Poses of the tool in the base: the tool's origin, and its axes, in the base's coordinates. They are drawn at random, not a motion.
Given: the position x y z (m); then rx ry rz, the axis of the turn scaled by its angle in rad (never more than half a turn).
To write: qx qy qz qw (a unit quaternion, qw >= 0); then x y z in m. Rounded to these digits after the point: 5 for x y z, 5 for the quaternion.
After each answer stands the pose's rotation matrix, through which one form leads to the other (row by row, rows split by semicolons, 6 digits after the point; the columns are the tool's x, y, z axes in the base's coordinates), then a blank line. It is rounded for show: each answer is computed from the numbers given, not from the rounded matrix.
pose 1, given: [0.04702 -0.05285 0.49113 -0.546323 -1.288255 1.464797]
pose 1, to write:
[-0.22879 -0.53950 0.61344 0.52942 0.04702 -0.05285 0.49113]
-0.334737 -0.402663 -0.851947; 0.896400 0.142699 -0.419648; 0.290548 -0.904157 0.313180

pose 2, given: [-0.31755 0.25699 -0.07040 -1.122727 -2.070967 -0.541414]
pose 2, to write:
[-0.43435 -0.80119 -0.20946 0.35436 -0.31755 0.25699 -0.07040]
-0.371548 0.844430 -0.385864; 0.547541 0.534945 0.643454; 0.749768 0.027798 -0.661117

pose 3, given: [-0.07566 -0.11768 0.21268 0.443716 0.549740 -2.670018]
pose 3, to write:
[0.15777 0.19547 -0.94936 0.18871 -0.07566 -0.11768 0.21268]
-0.878996 0.419982 -0.225789; -0.296627 -0.852363 -0.430685; -0.373334 -0.311595 0.873802

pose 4, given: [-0.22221 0.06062 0.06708 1.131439 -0.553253 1.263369]
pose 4, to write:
[0.49363 -0.24138 0.55119 0.62789 -0.22221 0.06062 0.06708]
0.275843 -0.930484 0.241059; 0.453874 -0.094980 -0.885989; 0.847295 0.353804 0.396123

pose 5, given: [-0.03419 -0.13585 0.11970 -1.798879 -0.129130 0.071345]
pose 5, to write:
[-0.78223 -0.05615 0.03102 0.61968 -0.03419 -0.13585 0.11970]
0.991769 0.049396 -0.118127; 0.126295 -0.225683 0.965980; 0.021056 -0.972948 -0.230064

